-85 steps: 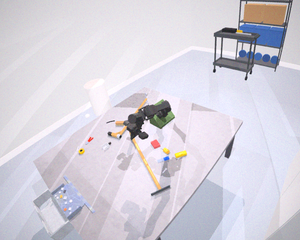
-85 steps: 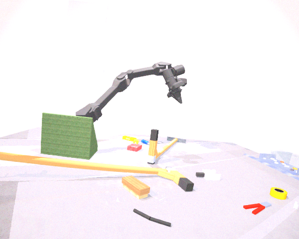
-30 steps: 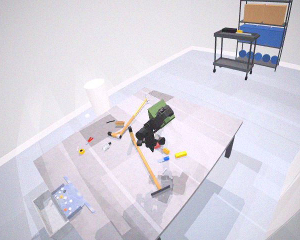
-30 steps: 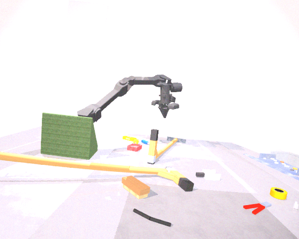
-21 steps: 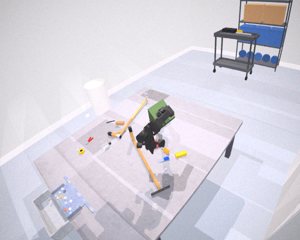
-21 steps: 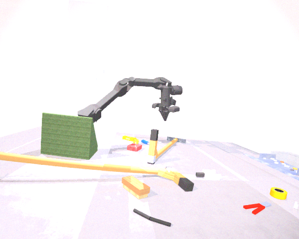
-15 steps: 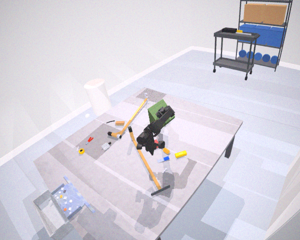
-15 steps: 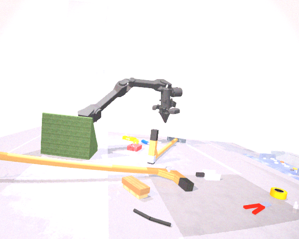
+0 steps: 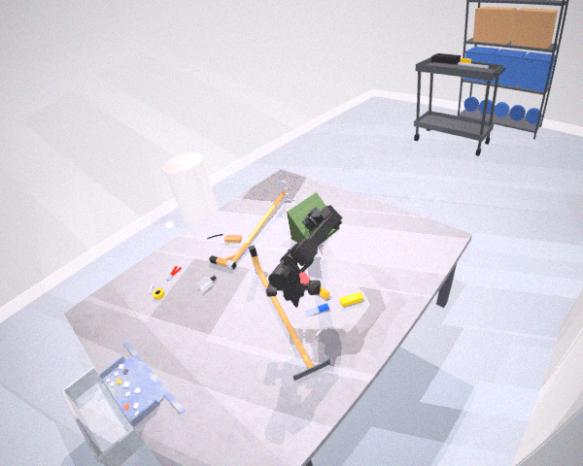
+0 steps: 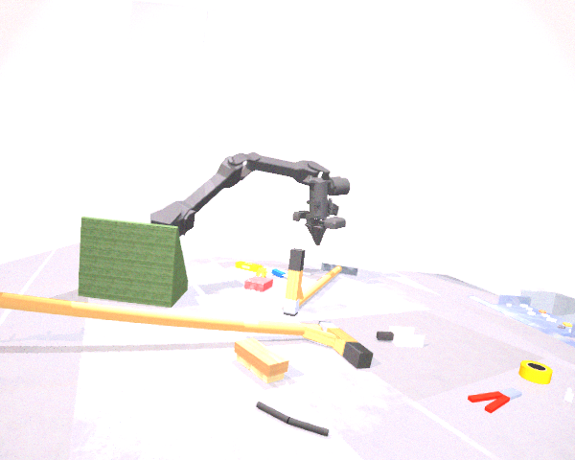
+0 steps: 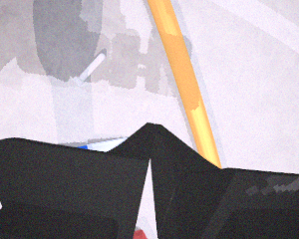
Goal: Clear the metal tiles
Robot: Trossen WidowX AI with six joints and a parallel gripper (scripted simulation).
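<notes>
Now: gripper tip 110 mm above the blue piece, 100 mm past it and 20 mm to the right of it. Also, from my gripper tip: long scraper (100 mm to the right, 50 mm below, 10 mm behind); wooden block (600 mm to the right, 250 mm behind, 100 mm below); red block (200 mm behind, 130 mm to the right, 100 mm below).
</notes>
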